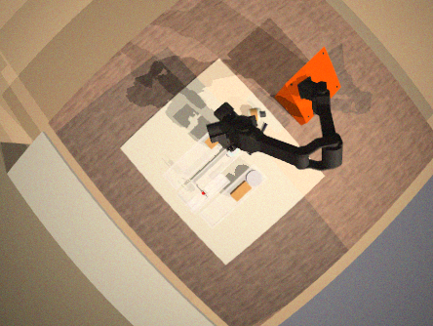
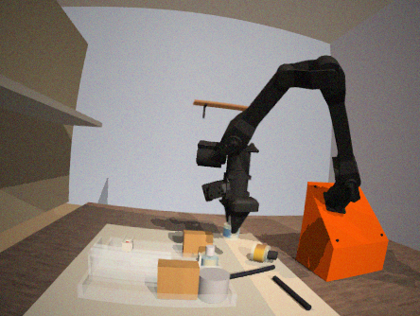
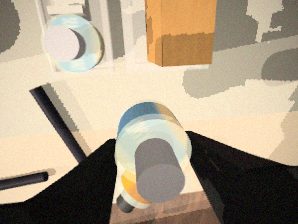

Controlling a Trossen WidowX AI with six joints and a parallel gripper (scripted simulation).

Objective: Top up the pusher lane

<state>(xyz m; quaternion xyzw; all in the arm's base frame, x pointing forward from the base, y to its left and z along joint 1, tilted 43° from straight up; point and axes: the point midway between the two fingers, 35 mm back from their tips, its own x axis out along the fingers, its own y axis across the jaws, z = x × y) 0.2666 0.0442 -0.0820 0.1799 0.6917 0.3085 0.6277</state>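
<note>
Right now the grey cylinder is 180 mm to the left of my gripper tip, 60 mm below it and 50 mm ahead of it. The rest, counted from my gripper tip: white sprung lane (200 mm ahead, 100 mm to the left, 70 mm below).
</note>
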